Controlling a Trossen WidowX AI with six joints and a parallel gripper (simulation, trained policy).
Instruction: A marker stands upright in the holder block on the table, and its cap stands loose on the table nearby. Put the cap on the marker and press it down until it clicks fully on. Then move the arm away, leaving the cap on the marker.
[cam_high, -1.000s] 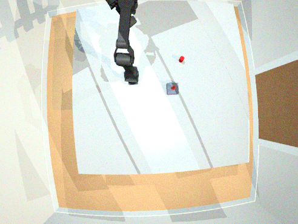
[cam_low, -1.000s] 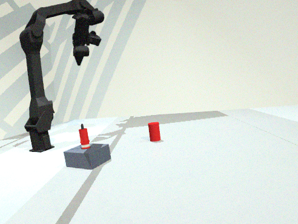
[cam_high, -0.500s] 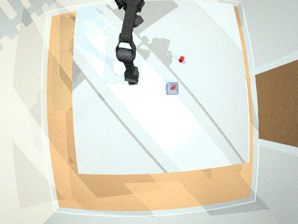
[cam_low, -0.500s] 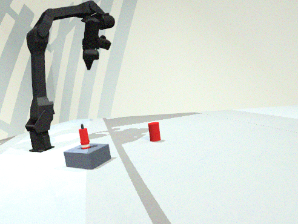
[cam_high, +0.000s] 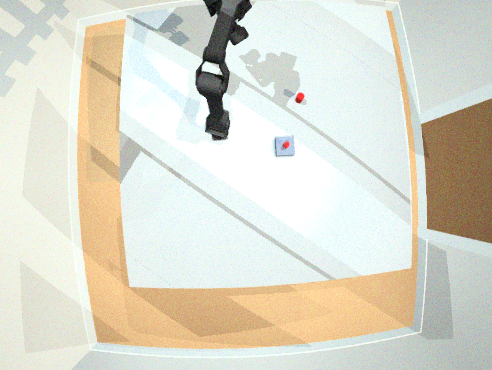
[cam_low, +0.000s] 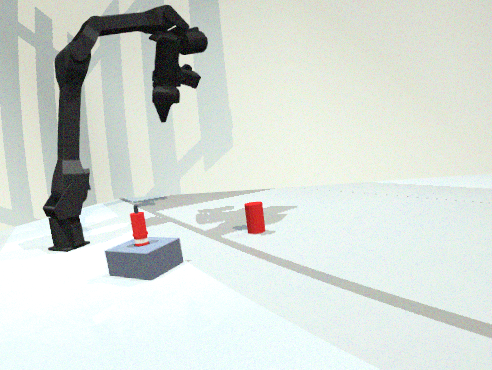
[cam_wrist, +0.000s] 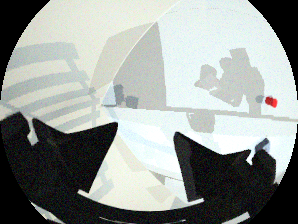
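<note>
The red cap lies 310 mm ahead of my gripper tip, 210 mm to the right of it and 220 mm below it. The rest, counted from my gripper tip: grey holder block (230 mm ahead, 410 mm to the right, 220 mm below).
</note>
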